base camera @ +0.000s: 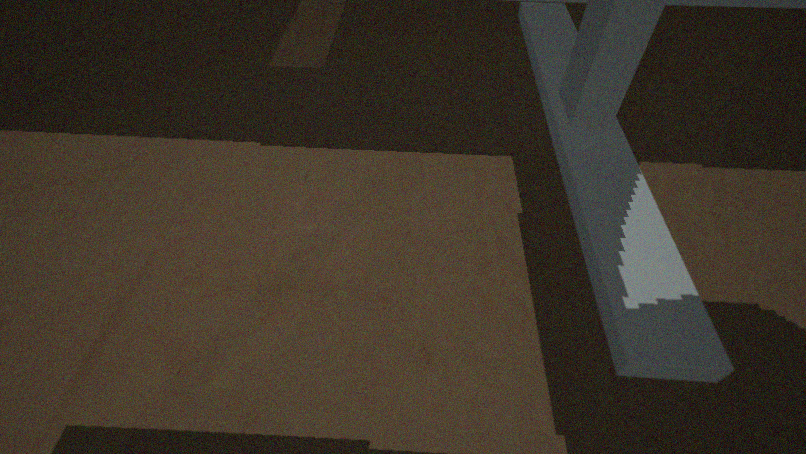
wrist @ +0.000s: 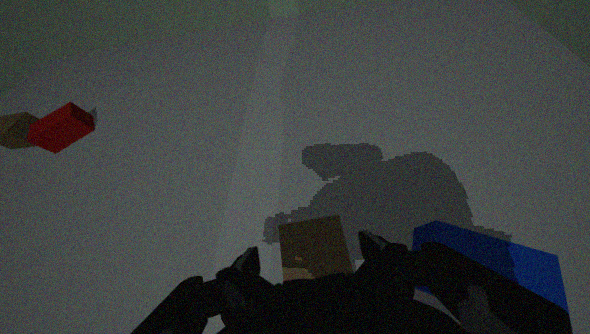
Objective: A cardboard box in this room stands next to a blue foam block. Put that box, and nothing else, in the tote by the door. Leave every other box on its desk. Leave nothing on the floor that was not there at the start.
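Frame: origin at the arm's base, x ahead, y left, z up, level; centimetres.
Seen in the pictures: gripper, between the fingertips: point(wrist: 309, 250).
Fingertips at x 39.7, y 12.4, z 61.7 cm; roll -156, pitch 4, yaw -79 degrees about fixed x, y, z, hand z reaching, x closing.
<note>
Offsets run from my fingertips to a thing's middle. "*": to the spot under its first point. Level surfaces: height alone.
A brown cardboard box @(dy -0.6, dx -1.6, dz -3.8 cm) point(wrist: 316, 242) stands on the pale desk top @(dz -6.3 cm) point(wrist: 165, 200), low in the middle of the wrist view. A blue foam block @(* dy -18.1, dx -0.7, dz -1.8 cm) point(wrist: 537, 270) stands to its right, partly behind the gripper's right finger. My gripper point(wrist: 309, 250) is open, with nothing gripped. In the image its fingertips lie on either side of the cardboard box, with gaps at both sides; the gripper's body hides the box's lower part. How far the fingertips are above the box I cannot tell. The tote does not show in either view.
A red block @(dy +54.0, dx +20.8, dz -4.1 cm) point(wrist: 60, 129) lies at the left in the wrist view, with a second brown box @(dy +68.5, dx +20.7, dz -3.8 cm) point(wrist: 16, 131) beside it, cut by the edge. In the base camera view a grey desk leg @(* dy -30.1, dx +8.6, dz -98.8 cm) point(base camera: 592, 186) stands on the brown floor @(dz -101.3 cm) point(base camera: 282, 281) at the right.
</note>
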